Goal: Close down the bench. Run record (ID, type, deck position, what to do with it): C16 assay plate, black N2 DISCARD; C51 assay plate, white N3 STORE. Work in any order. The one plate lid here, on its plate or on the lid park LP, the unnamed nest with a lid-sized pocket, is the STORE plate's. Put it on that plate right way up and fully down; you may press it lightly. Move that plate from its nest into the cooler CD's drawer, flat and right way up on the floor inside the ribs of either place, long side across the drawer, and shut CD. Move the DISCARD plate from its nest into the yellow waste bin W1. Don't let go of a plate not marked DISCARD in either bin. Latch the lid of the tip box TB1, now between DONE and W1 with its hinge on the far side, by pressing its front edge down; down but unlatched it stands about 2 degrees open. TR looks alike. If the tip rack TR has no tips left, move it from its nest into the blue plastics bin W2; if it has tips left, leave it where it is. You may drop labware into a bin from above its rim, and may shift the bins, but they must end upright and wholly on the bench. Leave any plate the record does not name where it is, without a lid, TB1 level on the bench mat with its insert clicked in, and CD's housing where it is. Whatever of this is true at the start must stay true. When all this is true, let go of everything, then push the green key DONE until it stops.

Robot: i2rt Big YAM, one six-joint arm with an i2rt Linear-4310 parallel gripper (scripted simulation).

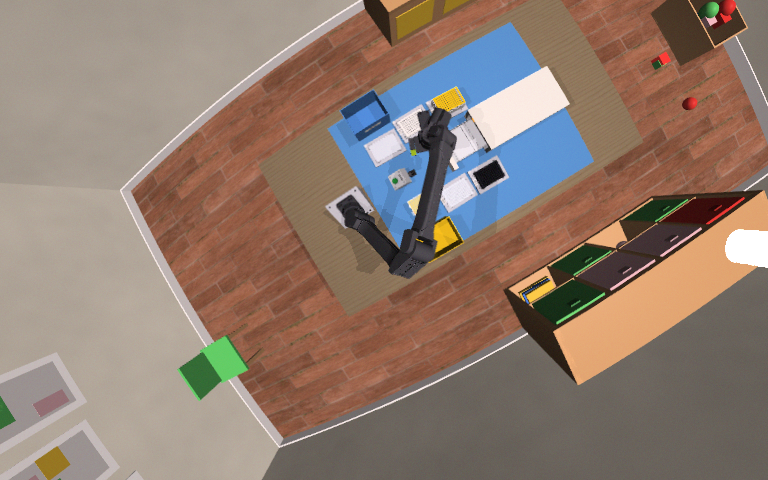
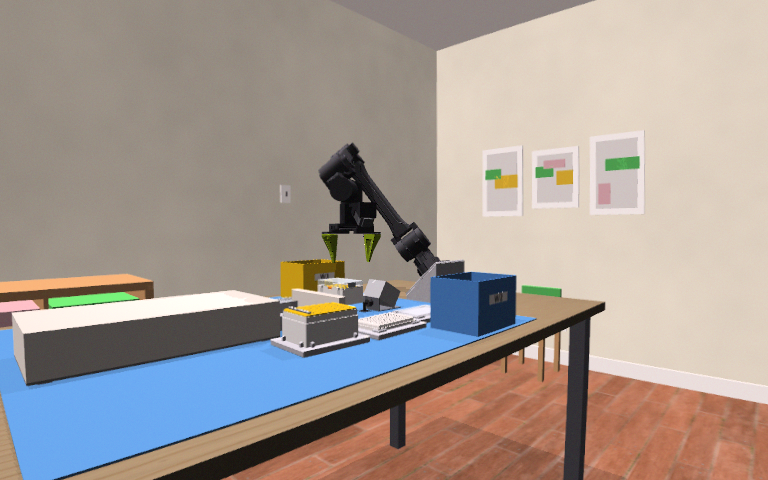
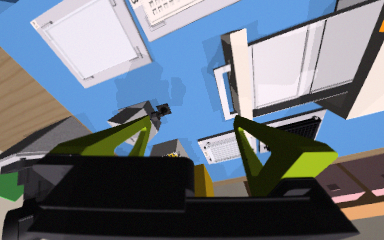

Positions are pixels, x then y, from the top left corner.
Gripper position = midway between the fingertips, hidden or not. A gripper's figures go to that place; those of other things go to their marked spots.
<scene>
My gripper [image 2: 351, 262] is 113 cm from the lens. A blue bin W2 [image 2: 472, 303]: 97 cm from the lens. A yellow bin W1 [image 2: 304, 274] is 141 cm from the lens. A tip rack TR [image 2: 324, 323] is 85 cm from the lens. A white plate [image 2: 389, 320]: 100 cm from the lens. The marked spots on the white plate and the yellow bin W1 are 49 cm apart.
</scene>
